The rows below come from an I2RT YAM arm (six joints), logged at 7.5 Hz.
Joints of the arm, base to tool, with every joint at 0 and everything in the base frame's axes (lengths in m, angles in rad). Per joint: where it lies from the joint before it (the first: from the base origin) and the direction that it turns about. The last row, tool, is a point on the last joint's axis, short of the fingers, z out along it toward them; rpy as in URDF.
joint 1: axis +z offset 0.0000 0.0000 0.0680
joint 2: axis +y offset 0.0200 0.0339 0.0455
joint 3: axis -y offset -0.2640 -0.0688 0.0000
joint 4: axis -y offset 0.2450 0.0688 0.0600
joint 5: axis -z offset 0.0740 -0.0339 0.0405
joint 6: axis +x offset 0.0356 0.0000 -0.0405
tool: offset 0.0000 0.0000 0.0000 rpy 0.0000 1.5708 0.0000
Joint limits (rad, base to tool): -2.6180..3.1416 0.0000..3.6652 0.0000..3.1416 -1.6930..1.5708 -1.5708..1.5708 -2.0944..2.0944
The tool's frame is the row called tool.
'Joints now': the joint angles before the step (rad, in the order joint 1, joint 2, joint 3, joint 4, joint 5, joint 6). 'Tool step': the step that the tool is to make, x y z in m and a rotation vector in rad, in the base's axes. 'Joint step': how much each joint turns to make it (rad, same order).
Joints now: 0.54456 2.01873 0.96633 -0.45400 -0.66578 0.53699
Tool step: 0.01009 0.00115 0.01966 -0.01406 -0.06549 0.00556
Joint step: -0.00921 -0.04119 0.04599 -0.05208 0.04436 -0.02307
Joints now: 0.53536 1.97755 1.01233 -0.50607 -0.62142 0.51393
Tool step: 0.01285 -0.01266 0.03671 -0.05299 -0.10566 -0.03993
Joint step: -0.04439 -0.09668 0.04760 -0.08904 0.09667 -0.01998
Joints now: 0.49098 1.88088 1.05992 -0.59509 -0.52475 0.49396
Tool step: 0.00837 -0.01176 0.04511 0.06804 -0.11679 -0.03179
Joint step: -0.04446 -0.11962 0.03524 -0.02612 -0.01048 -0.01225
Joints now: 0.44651 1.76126 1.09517 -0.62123 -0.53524 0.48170
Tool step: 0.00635 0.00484 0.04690 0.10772 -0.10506 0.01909
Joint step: -0.00011 -0.07381 0.08585 -0.01838 -0.05520 -0.00006
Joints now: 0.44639 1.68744 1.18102 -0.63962 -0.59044 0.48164
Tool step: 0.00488 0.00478 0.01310 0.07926 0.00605 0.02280
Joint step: -0.00001 0.00451 0.04605 -0.00464 -0.07673 0.01381
